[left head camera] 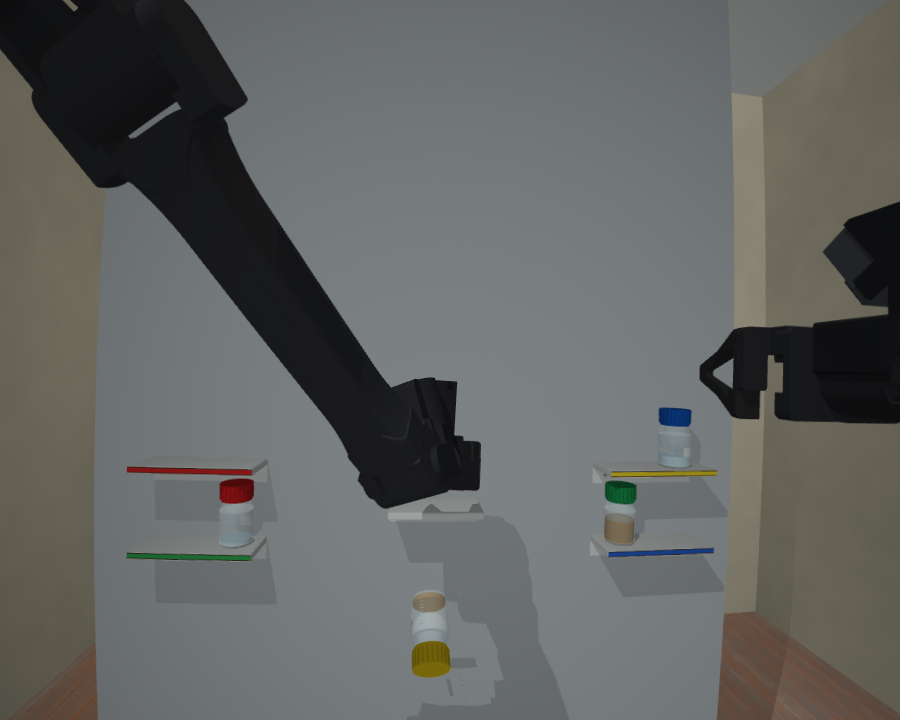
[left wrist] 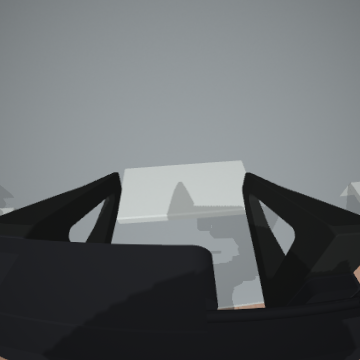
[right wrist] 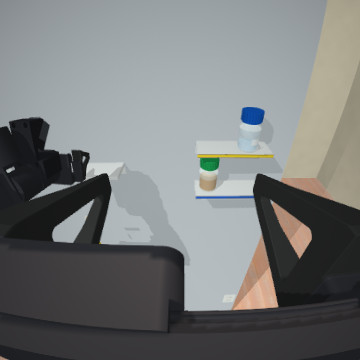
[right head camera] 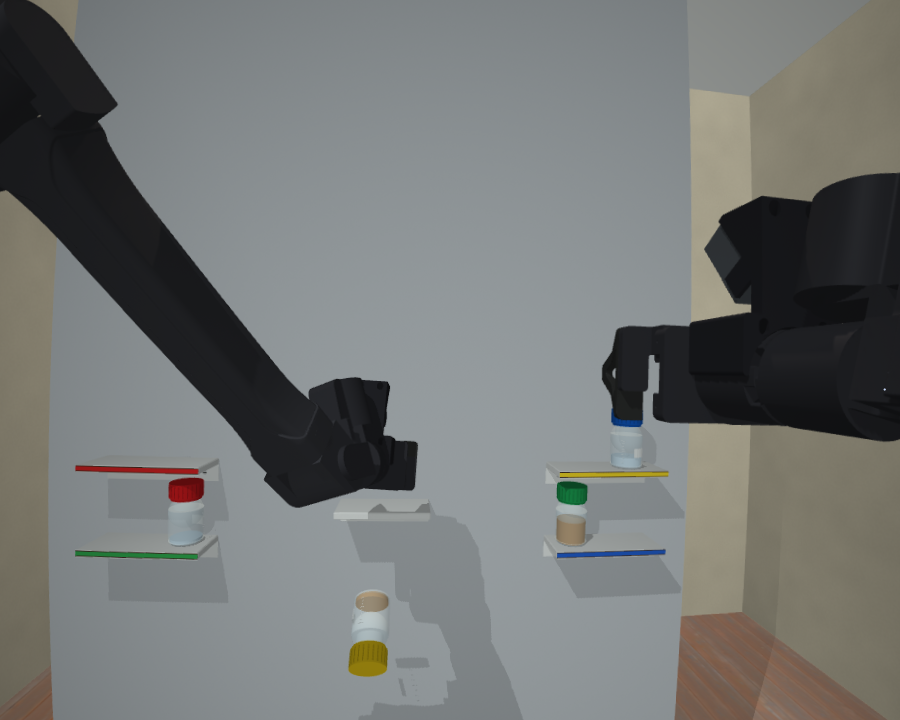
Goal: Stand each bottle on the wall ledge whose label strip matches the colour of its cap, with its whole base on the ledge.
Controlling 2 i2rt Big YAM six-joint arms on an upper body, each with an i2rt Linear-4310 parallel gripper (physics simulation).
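Places are measured from the left arm's base along level axes (x back, y right, z up), in metres.
Where they show: left gripper, between the fingertips: [left wrist: 181, 180] [right wrist: 73, 154]; right gripper, between the fingertips: [left head camera: 748, 374] [right wrist: 181, 181] [right head camera: 654, 374].
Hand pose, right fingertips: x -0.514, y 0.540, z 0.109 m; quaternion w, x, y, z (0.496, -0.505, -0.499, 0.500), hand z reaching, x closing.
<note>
Things, the pixels of their top centre, and the offset from my right fingertips. Level surfaces: height alone.
- yellow-capped bottle, centre of its top: [left head camera: 430, 598] [right head camera: 370, 598] dy -0.272, dx -0.279, dz -0.347 m
- plain white middle ledge, centre of its top: [left wrist: 185, 185] [left head camera: 435, 505] [right head camera: 383, 505] [right wrist: 94, 169] dy -0.262, dx -0.394, dz -0.243 m
- red-capped bottle, centre of its top: [left head camera: 237, 482] [right head camera: 186, 481] dy -0.602, dx -0.399, dz -0.208 m
- green-strip ledge, centre of its top: [left head camera: 200, 543] [right head camera: 150, 542] dy -0.662, dx -0.394, dz -0.313 m
- blue-capped bottle, centre of its top: [right head camera: 627, 409] [left head camera: 675, 409] [right wrist: 252, 109] dy +0.173, dx -0.386, dz -0.068 m
- yellow-strip ledge, centre of its top: [right head camera: 605, 466] [left head camera: 653, 465] [right wrist: 232, 146] dy +0.138, dx -0.394, dz -0.173 m
- green-capped bottle, centre of its top: [right head camera: 572, 485] [left head camera: 620, 484] [right wrist: 209, 157] dy +0.077, dx -0.396, dz -0.208 m
- blue-strip ledge, centre of its top: [right head camera: 602, 541] [left head camera: 650, 540] [right wrist: 226, 186] dy +0.138, dx -0.394, dz -0.313 m
- red-strip ledge, centre of its top: [left head camera: 200, 462] [right head camera: 150, 461] dy -0.662, dx -0.394, dz -0.173 m
- wooden floor, height of its surface: dz -1.537 m
The yellow-capped bottle [left head camera: 429, 630] [right head camera: 370, 626] is upside down in mid-air, below the middle ledge and apart from both grippers. My left gripper [left wrist: 181, 180] is open and empty at the plain white middle ledge [left head camera: 409, 516] [left wrist: 150, 195]. The red-capped bottle [left head camera: 236, 523] stands on the green-strip ledge [left head camera: 180, 548]. The blue-capped bottle [left head camera: 674, 444] [right wrist: 249, 135] stands on the yellow-strip ledge [left head camera: 634, 468] [right wrist: 215, 149]. The green-capped bottle [left head camera: 619, 523] [right wrist: 208, 178] stands on the blue-strip ledge [left head camera: 668, 542] [right wrist: 232, 188]. My right gripper [right wrist: 181, 181] is open and empty, held out from the right ledges.
The red-strip ledge [left head camera: 187, 463] [right head camera: 138, 463] at upper left bears no bottle. It hangs above the red-capped bottle. The yellow-strip ledge hangs above the green-capped bottle. The grey wall [left head camera: 450, 225] carries all the ledges. A wooden floor [left head camera: 758, 660] shows at lower right.
</note>
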